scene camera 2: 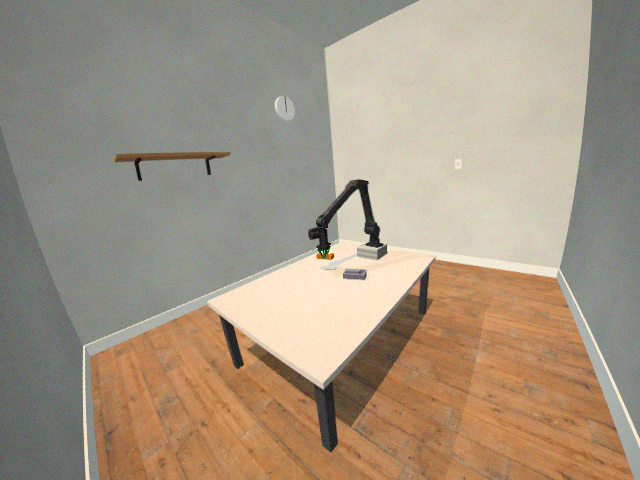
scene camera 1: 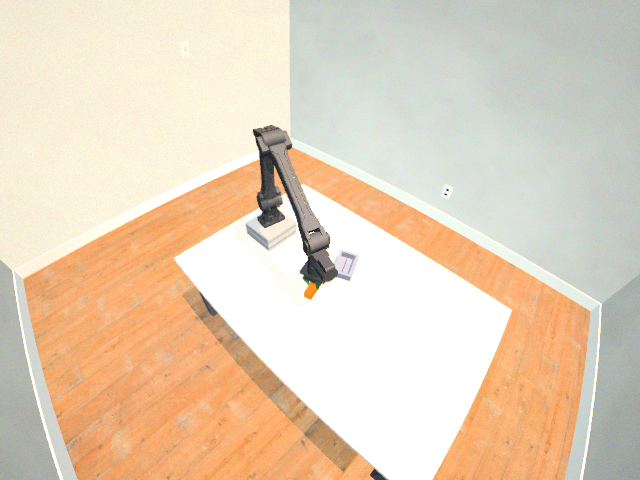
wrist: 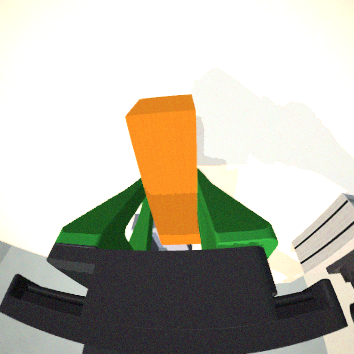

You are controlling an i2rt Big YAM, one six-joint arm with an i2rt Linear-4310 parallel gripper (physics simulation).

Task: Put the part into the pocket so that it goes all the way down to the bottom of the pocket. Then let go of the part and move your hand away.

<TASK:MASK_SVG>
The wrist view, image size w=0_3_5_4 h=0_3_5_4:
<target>my gripper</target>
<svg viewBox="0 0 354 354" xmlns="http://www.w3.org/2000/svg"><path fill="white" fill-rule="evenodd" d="M348 325L334 288L328 278L319 279L302 291L275 296L277 291L267 258L278 245L278 240L271 223L214 185L198 167L196 167L197 221L201 249L150 250L153 217L141 177L139 177L127 188L62 226L47 255L46 261L87 288L85 296L43 287L16 273L0 303L0 312L13 319L47 333L82 343L82 354L246 354L300 343L334 332ZM141 204L137 221L129 240L127 240L125 237L126 226Z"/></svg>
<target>orange L-shaped block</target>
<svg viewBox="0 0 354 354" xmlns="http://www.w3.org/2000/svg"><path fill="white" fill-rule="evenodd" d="M191 94L139 98L124 116L142 184L161 244L200 243L197 221L196 119Z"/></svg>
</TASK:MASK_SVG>
